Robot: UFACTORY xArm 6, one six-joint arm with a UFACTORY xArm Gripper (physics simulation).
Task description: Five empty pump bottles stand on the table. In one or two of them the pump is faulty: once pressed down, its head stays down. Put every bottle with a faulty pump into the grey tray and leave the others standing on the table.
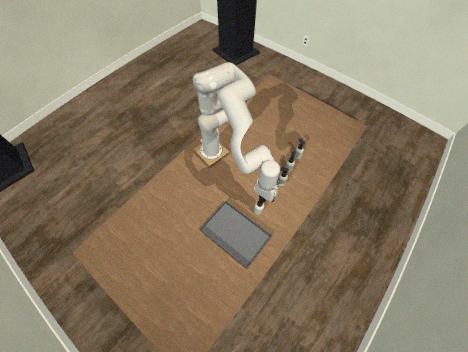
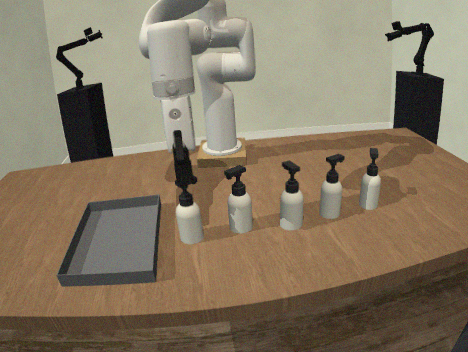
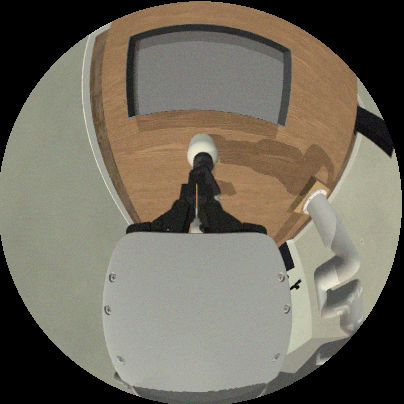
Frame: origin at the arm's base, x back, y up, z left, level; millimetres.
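Where they show: gripper, fingertip midpoint: (image 1: 262, 200) (image 2: 185, 181) (image 3: 196, 183); arm's base, origin of the base link: (image 1: 211, 150) (image 2: 222, 147) (image 3: 313, 200).
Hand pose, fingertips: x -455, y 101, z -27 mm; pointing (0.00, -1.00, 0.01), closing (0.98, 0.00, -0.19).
Observation:
Each offset is from my fingertips to the top centre of the thing. Level surfaces: height alone.
The white bottle nearest the tray {dy +0, dx +8, dz -5 mm} (image 1: 258, 209) (image 2: 190, 222) (image 3: 202, 144) stands upright on the table. My gripper (image 1: 262, 200) (image 2: 184, 175) (image 3: 196, 183) is shut and empty, pointing down, with its fingertips at the top of that bottle's pump head. They partly hide the head; a short dark stem shows below it. Four more bottles stand in a row: the second {dy +3, dx +46, dz +98 mm} (image 2: 240, 212), the third {dy +3, dx +50, dz +208 mm} (image 1: 283, 179) (image 2: 291, 210), the fourth {dy +3, dx +87, dz +305 mm} (image 1: 290, 165) (image 2: 331, 200) and the fifth {dy +3, dx +115, dz +413 mm} (image 1: 299, 152) (image 2: 370, 191). Their heads stand raised. The grey tray {dy -107, dx -13, dz -179 mm} (image 1: 235, 232) (image 2: 120, 240) (image 3: 210, 75) holds no bottle.
The wooden table {dy -137 mm} (image 1: 150, 250) (image 2: 300, 265) bears everything. The arm's base (image 1: 211, 153) (image 2: 221, 152) stands behind the row. Two black pedestals (image 2: 85, 125) (image 2: 419, 105) with small black arms stand beyond the table.

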